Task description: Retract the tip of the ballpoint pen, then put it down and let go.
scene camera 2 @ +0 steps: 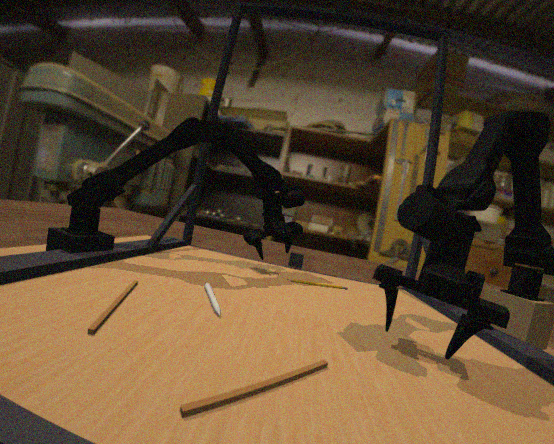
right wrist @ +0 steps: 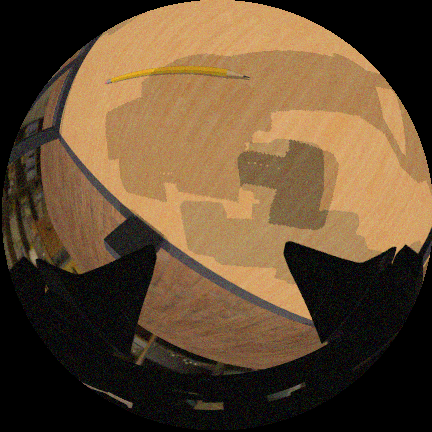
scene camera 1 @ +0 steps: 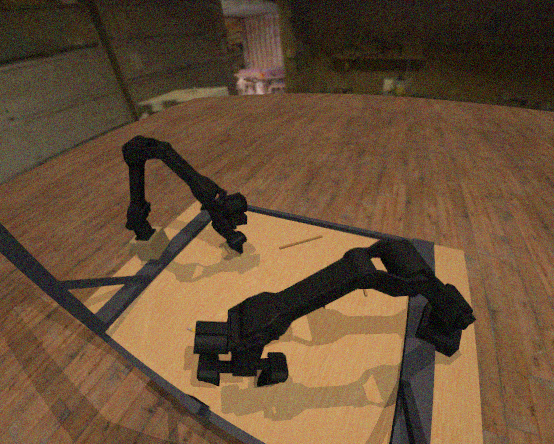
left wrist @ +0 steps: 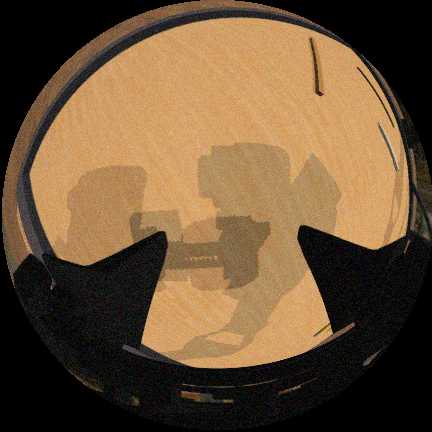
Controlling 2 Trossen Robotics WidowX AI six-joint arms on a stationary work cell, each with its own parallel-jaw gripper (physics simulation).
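Pixels of known places: left gripper, fingertip midpoint: (scene camera 2: 415, 344) (left wrist: 234, 235); right gripper, fingertip midpoint: (scene camera 2: 274, 256) (right wrist: 221, 251) (scene camera 1: 238, 384); left arm's base at its link origin: (scene camera 2: 521, 296) (scene camera 1: 145, 234); right arm's base at its link origin: (scene camera 2: 82, 232) (scene camera 1: 442, 323).
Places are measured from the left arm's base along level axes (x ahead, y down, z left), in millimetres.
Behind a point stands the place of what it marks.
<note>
A slim white pen (scene camera 2: 212, 299) {x 666, y 94, z -84 mm} (left wrist: 389, 147) {x 662, y 98, z -99 mm} lies on the board; my right arm hides it in scene camera 1. A slim yellow pen or pencil (scene camera 2: 320, 284) {x 375, y 99, z -294 mm} (right wrist: 190, 71) {x 427, y 99, z -303 mm} (left wrist: 322, 330) {x 311, y 97, z -289 mm} lies on the board, with a pale cone and dark point at one end and a small grey end at the other. I cannot tell for certain which is the ballpoint pen. My right gripper (scene camera 1: 239, 384) {x 497, y 59, z -422 mm} (scene camera 2: 274, 255) {x 497, y 59, z -422 mm} (right wrist: 221, 251) {x 497, y 59, z -422 mm} is open and empty above the board's edge, near the yellow one. My left gripper (scene camera 1: 241, 251) {x 352, y 84, z 44 mm} (scene camera 2: 417, 344) {x 352, y 84, z 44 mm} (left wrist: 234, 235) {x 352, y 84, z 44 mm} is open and empty above the board, away from both.
A brown wooden stick (scene camera 1: 301, 242) {x 593, y 99, z 100 mm} (scene camera 2: 255, 389) {x 607, y 97, z 114 mm} (left wrist: 316, 67) {x 556, y 98, z 89 mm} lies toward my left gripper's side. A second brown stick (scene camera 2: 114, 307) {x 797, y 98, z -10 mm} (left wrist: 377, 95) lies beyond the white pen, mostly hidden by my right arm in scene camera 1. Dark frame beams (scene camera 1: 320, 223) {x 663, y 87, z 201 mm} (scene camera 2: 35, 425) {x 754, y 84, z 180 mm} edge the board.
</note>
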